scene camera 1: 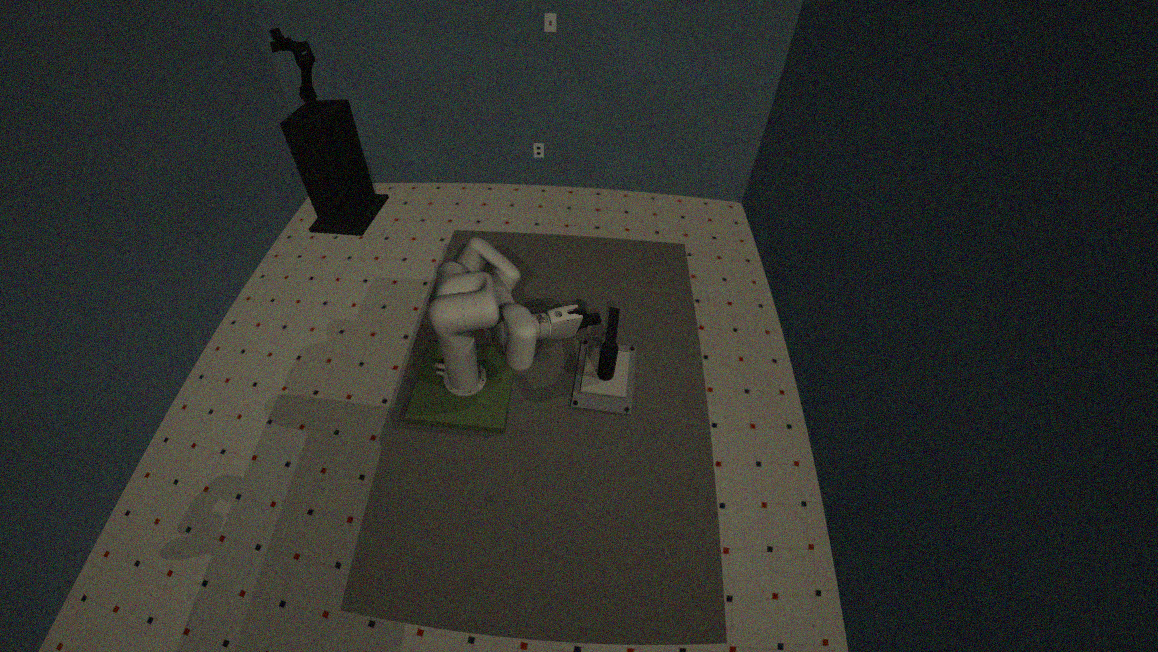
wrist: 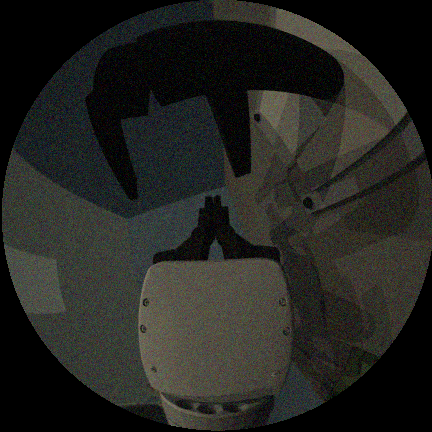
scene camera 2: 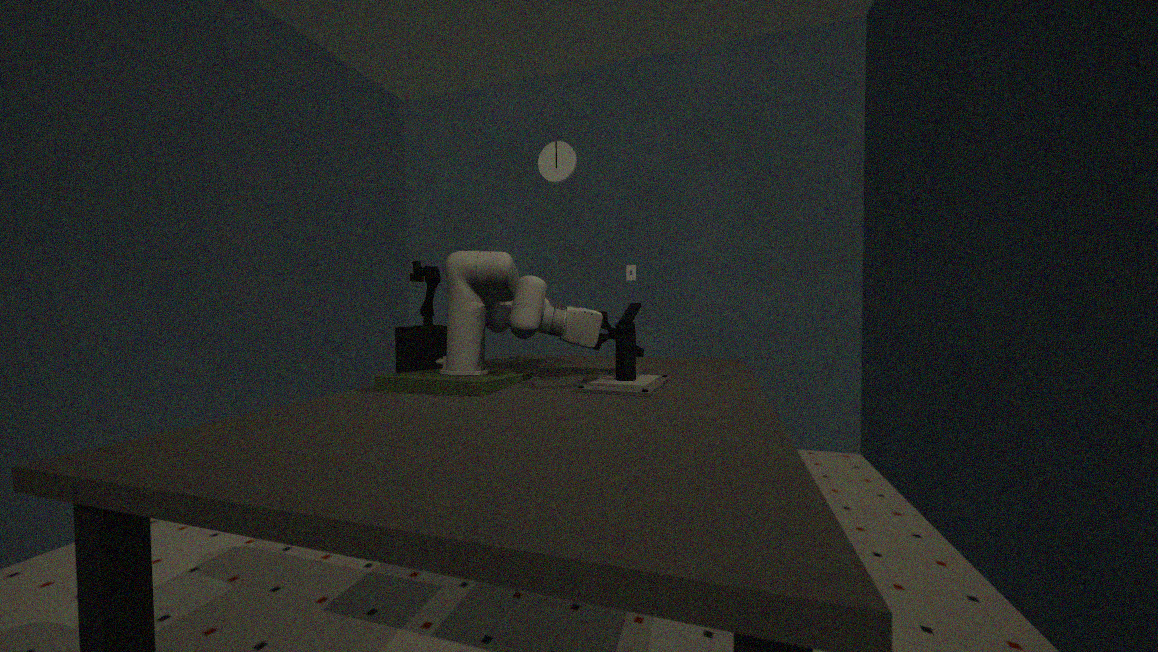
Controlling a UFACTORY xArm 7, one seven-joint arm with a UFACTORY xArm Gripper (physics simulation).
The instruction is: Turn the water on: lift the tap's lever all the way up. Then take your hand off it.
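Places are measured from the arm's base along level axes (x ahead, y left, z up), in centimetres.
Where they show: gripper, fingertip midpoint: (scene camera 1: 599, 318) (wrist: 213, 204); arm's base, origin of the base link: (scene camera 1: 465, 378) (scene camera 2: 465, 373).
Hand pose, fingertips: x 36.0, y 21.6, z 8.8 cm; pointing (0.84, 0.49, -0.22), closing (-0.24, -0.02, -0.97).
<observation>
Each offset is from my fingertips to the top centre of the thing. "spot": to the spot under its first point. Level surfaces: height alone.
The black tap @(spot: dx +3.6, dy -15.0, dz -0.5 cm) (scene camera 1: 606, 362) (scene camera 2: 625, 357) (wrist: 215, 55) stands upright on a pale base plate @(dx +3.9, dy -12.6, dz -9.9 cm) (scene camera 1: 598, 400) (scene camera 2: 609, 385). Its lever @(dx +3.9, dy -8.0, dz +8.8 cm) (scene camera 2: 632, 312) slants steeply upward from the top of the body in scene camera 2. In the wrist view the tap is a large dark shape across the top with two prongs hanging down; I cannot tell there which part is the lever. My gripper (scene camera 1: 598, 319) (scene camera 2: 613, 331) (wrist: 213, 204) is shut and empty. It is on the robot's side of the tap, near its upper part, and its fingertips look apart from it in the wrist view.
The arm's base stands on a green board (scene camera 1: 474, 417) (scene camera 2: 437, 385) on the grey-brown table @(dz -11.1 cm) (scene camera 1: 551, 526) (scene camera 2: 502, 461). Behind the table, at the far left, a black pedestal (scene camera 1: 330, 166) (scene camera 2: 414, 348) carries another dark arm (scene camera 1: 305, 64) (scene camera 2: 427, 295).
</observation>
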